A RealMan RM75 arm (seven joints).
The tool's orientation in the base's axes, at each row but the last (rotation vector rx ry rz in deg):
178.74 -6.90 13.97
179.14 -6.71 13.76
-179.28 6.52 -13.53
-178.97 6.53 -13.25
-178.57 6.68 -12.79
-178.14 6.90 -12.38
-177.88 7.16 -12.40
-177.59 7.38 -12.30
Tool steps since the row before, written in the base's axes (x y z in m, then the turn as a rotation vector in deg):
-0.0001 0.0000 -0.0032 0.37 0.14 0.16
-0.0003 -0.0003 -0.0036 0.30 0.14 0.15
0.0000 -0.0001 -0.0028 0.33 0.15 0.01
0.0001 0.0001 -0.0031 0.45 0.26 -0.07
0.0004 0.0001 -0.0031 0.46 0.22 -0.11
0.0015 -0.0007 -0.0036 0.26 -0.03 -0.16
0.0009 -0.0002 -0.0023 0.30 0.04 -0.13
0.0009 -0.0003 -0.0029 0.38 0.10 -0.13
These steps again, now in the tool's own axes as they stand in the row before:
-0.0006 0.0000 0.0031 0.38 -0.17 -0.10
-0.0008 0.0003 0.0035 0.31 -0.16 -0.10
-0.0004 0.0001 0.0028 0.32 -0.17 0.04
-0.0004 -0.0001 0.0031 0.41 -0.29 0.14
-0.0001 -0.0001 0.0031 0.42 -0.25 0.18
0.0010 0.0007 0.0038 0.24 0.01 0.19
0.0006 0.0002 0.0024 0.28 -0.06 0.17
0.0005 0.0003 0.0030 0.35 -0.13 0.18

